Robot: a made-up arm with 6 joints.
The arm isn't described. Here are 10 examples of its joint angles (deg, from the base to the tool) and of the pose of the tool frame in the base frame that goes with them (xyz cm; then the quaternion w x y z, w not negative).
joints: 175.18 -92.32 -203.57 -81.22 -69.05 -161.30
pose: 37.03 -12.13 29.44 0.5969 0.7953 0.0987 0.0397
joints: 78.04 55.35 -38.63 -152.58 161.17 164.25
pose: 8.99 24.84 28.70 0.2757 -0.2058 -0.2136 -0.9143
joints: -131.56 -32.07 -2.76 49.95 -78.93 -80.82
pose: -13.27 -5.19 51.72 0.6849 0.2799 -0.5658 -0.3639
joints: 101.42 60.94 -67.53 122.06 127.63 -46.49
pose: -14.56 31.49 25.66 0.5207 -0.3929 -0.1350 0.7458
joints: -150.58 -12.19 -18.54 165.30 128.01 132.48
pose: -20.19 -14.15 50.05 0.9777 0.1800 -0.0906 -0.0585
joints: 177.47 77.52 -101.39 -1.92 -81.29 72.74
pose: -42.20 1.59 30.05 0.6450 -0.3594 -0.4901 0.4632
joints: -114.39 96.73 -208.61 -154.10 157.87 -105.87
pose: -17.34 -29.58 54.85 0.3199 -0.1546 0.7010 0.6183
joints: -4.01 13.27 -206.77 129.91 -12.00 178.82
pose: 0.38 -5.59 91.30 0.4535 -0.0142 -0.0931 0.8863
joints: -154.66 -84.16 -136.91 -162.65 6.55 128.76
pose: 39.24 16.96 72.19 0.9137 -0.2122 0.3410 -0.0623
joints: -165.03 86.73 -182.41 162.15 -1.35 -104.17
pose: -51.79 -11.95 42.18 0.5914 -0.2516 -0.6312 0.4342
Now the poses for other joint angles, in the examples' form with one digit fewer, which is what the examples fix.
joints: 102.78 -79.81 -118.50 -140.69 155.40 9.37
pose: 13.6 -35.7 65.0 0.073 -0.899 0.417 -0.112
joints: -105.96 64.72 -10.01 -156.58 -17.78 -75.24
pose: 4.2 3.4 31.5 0.058 -0.395 -0.711 -0.580
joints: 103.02 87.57 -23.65 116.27 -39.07 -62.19
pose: 8.5 -0.1 25.9 0.662 0.591 0.443 0.125
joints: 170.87 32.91 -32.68 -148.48 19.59 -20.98
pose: -17.7 1.3 24.1 0.087 -0.971 0.168 0.144
